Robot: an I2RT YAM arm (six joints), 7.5 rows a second.
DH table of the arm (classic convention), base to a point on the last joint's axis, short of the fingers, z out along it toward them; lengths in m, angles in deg. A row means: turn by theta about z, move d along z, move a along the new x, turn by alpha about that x. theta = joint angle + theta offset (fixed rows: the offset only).
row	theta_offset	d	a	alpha
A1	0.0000	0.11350	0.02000	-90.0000
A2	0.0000	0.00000	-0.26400	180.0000
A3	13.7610	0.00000	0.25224	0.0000
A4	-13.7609	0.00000	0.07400	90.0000
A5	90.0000	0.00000	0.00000	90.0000
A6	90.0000	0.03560	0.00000	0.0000
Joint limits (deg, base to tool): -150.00..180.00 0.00..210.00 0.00..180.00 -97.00..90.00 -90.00..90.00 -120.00..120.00
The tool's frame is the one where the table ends.
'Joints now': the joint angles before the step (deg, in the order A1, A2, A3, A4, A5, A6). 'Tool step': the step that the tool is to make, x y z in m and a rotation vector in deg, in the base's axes. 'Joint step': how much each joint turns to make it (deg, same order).
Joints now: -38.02, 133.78, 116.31, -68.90, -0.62, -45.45
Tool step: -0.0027, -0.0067, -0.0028, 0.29, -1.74, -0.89
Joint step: -0.96, 0.00, -0.68, 1.86, -1.31, 0.03
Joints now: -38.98, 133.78, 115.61, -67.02, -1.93, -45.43
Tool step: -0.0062, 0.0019, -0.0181, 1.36, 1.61, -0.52
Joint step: -0.31, 0.00, -4.07, 1.98, -0.02, 0.22
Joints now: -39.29, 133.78, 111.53, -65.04, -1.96, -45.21
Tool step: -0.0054, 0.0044, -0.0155, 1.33, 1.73, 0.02
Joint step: 0.00, 0.00, -3.56, 1.37, 0.07, -0.02
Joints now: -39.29, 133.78, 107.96, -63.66, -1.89, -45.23
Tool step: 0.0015, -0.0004, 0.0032, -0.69, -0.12, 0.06
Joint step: 0.12, -0.07, 0.63, -0.16, 0.46, 0.05
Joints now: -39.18, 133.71, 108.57, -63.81, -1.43, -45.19
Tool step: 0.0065, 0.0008, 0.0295, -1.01, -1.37, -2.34
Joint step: 0.60, -0.82, 5.34, -4.38, 0.03, 2.94
